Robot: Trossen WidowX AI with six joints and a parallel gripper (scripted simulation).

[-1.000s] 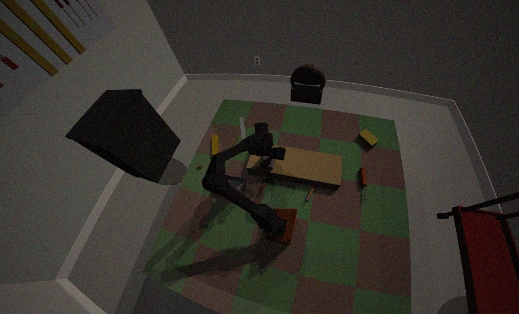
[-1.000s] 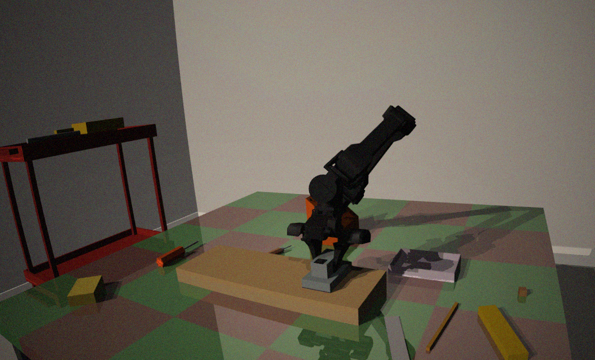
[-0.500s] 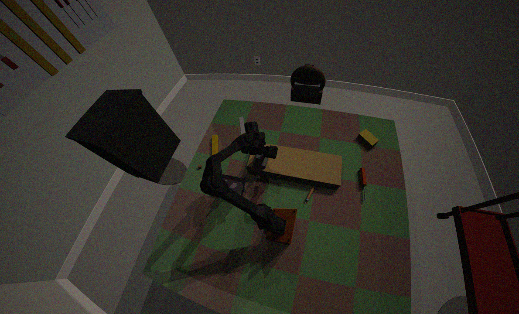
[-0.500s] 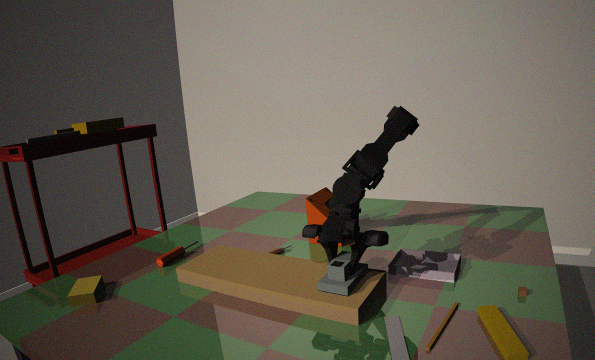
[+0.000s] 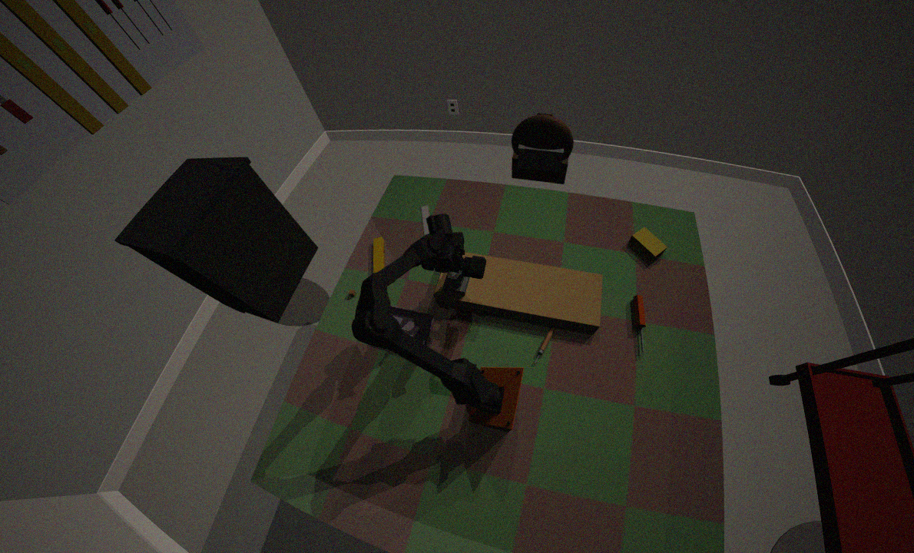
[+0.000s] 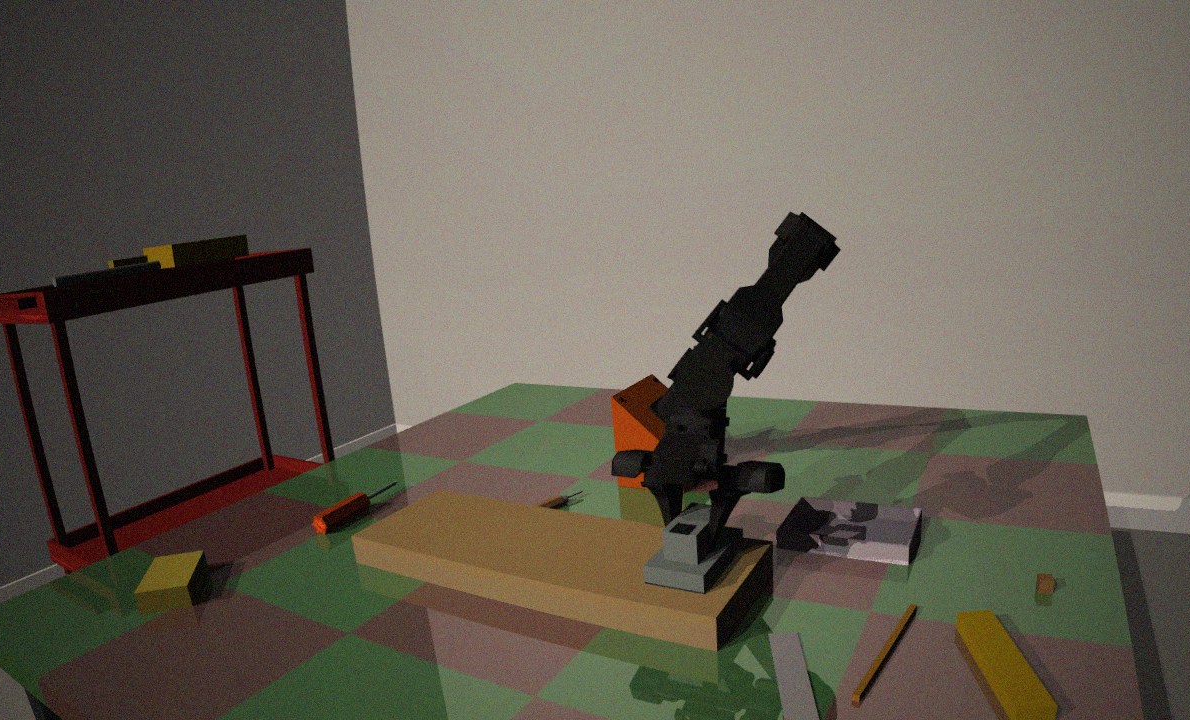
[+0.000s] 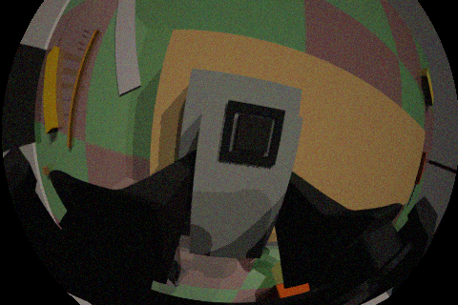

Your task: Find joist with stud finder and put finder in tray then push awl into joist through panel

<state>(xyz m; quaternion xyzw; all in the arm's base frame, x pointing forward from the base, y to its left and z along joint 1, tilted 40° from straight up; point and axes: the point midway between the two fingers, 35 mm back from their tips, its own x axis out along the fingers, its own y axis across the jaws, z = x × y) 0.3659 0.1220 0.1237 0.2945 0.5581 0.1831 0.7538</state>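
Now: gripper tip 20 cm past the grey tray, 14 cm to the right of it and 5 cm above it. Round my gripper tip: grey ruler (18 cm ahead, 17 cm to the left, 6 cm below); then grey stud finder (1 cm ahead, 2 cm above); then pencil (5 cm ahead, 22 cm to the left, 6 cm below).
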